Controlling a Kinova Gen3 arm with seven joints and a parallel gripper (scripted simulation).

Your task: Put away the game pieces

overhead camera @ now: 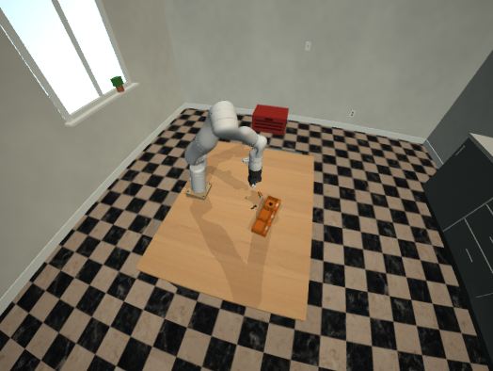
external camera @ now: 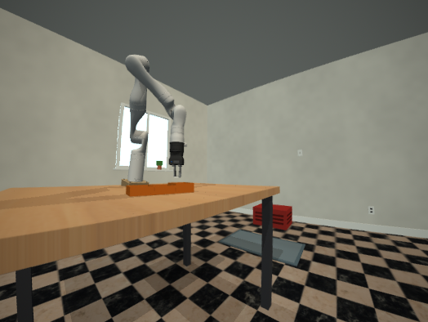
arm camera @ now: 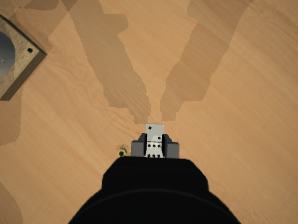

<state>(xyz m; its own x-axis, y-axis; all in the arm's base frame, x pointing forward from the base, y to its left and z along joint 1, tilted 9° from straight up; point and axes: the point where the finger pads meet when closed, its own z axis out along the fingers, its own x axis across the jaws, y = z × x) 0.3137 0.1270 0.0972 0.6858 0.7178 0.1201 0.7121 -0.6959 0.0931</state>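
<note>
Now: hand 150 mm short of the black die, 70 mm to the left of it and 60 mm above it. Round my hand: orange battery 60 mm ahead, 20 mm to the right, 70 mm below; then brass nut 20 mm behind, 70 mm to the right, 70 mm below; then white domino 10 mm below.
</note>
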